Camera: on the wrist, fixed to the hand. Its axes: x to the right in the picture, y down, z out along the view.
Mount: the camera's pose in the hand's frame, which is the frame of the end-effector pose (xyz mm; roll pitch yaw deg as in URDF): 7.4 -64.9 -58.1 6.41 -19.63 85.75
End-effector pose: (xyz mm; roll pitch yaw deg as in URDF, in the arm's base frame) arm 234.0 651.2 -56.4 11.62 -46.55 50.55
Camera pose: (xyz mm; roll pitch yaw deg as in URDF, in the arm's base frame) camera 309.6 661.4 -99.2 -44.98 -24.02 161.61
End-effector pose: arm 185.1 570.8 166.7 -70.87 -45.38 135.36
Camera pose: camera 256.3 607.5 201.7 -54.55 29.76 -178.57
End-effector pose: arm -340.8 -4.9 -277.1 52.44 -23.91 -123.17
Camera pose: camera -358.3 -43.6 -353.5 -45.77 -63.66 13.17
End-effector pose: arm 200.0 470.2 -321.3 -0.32 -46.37 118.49
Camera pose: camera 235.0 542.5 -355.8 -42.35 -16.18 -140.03
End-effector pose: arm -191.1 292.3 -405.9 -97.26 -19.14 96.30
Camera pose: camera -140.2 281.3 -335.7 -57.59 63.83 125.41
